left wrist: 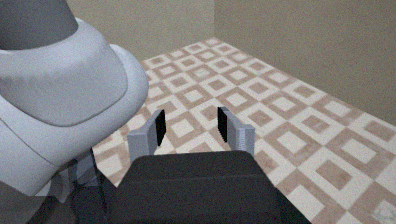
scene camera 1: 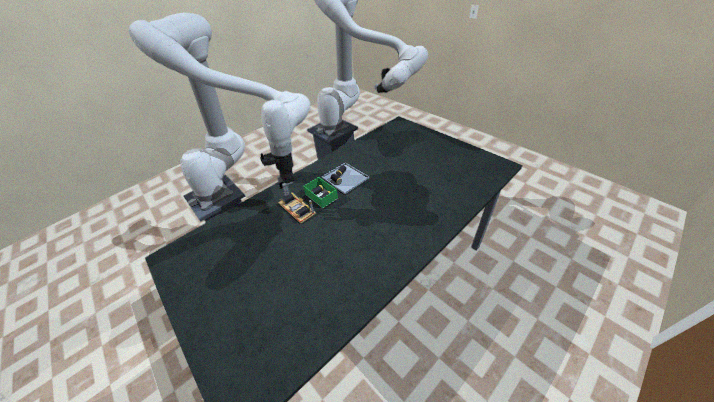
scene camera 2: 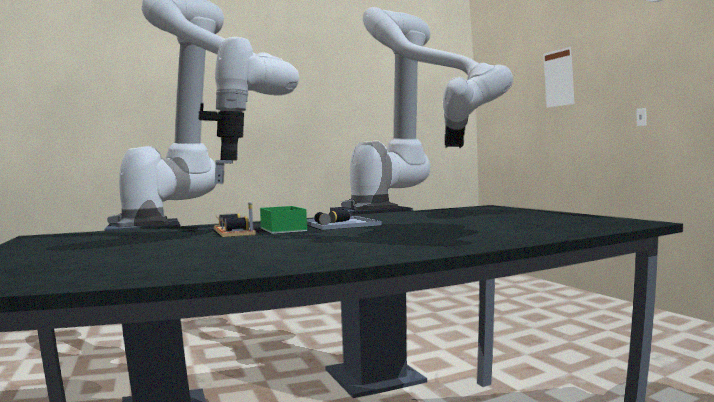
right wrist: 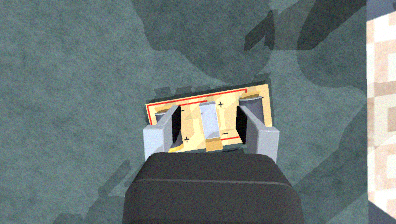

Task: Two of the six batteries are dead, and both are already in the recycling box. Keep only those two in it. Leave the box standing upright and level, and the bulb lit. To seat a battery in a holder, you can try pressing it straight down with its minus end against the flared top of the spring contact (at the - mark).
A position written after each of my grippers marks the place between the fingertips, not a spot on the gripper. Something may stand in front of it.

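The left wrist view gives me my left gripper [left wrist: 191, 119], but the green recycling box is out of frame in the left wrist view. Scene camera 2 shows that green recycling box [scene camera 2: 282, 219], and it also shows an arm pedestal [scene camera 2: 374, 330] and my right gripper [scene camera 2: 219, 183]. In the right wrist view you'd see my right gripper [right wrist: 208, 117] as well.
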